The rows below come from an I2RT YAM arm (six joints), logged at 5 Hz.
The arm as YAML. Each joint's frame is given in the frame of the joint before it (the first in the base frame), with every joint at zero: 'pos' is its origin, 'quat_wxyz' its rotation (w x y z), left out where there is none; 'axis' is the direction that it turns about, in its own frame. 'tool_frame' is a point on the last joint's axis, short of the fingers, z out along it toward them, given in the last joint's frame.
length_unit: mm
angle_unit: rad
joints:
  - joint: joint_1
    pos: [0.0, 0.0, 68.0]
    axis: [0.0, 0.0, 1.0]
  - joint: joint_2
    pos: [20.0, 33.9, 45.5]
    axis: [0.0, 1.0, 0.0]
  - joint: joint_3
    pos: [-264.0, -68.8, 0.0]
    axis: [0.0, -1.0, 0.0]
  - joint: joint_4
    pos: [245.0, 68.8, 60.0]
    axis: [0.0, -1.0, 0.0]
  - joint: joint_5
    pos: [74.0, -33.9, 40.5]
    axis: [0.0, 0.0, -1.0]
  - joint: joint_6
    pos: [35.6, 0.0, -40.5]
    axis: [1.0, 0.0, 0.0]
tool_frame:
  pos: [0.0, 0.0, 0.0]
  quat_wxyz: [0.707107, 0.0, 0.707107, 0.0]
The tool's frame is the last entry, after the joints.
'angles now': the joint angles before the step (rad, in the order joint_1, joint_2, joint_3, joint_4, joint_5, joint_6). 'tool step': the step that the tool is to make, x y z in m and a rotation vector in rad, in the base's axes. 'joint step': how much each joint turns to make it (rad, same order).
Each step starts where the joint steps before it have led.
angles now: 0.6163 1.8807 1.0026 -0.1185 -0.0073 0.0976
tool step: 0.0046 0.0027 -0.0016 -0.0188 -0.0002 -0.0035
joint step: 0.0002 0.0225 0.0270 -0.0152 0.0150 -0.0052
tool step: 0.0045 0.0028 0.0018 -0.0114 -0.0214 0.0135
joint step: 0.0002 0.0110 0.0213 0.0009 0.0111 -0.0229
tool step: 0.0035 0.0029 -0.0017 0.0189 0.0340 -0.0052
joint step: -0.0017 0.0211 0.0271 -0.0229 -0.0277 0.0218
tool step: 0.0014 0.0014 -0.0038 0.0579 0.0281 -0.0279
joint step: -0.0029 0.0131 -0.0029 0.0280 -0.0403 0.0551
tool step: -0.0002 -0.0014 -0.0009 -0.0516 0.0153 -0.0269
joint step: 0.0013 0.0058 0.0161 -0.0523 0.0432 0.0067
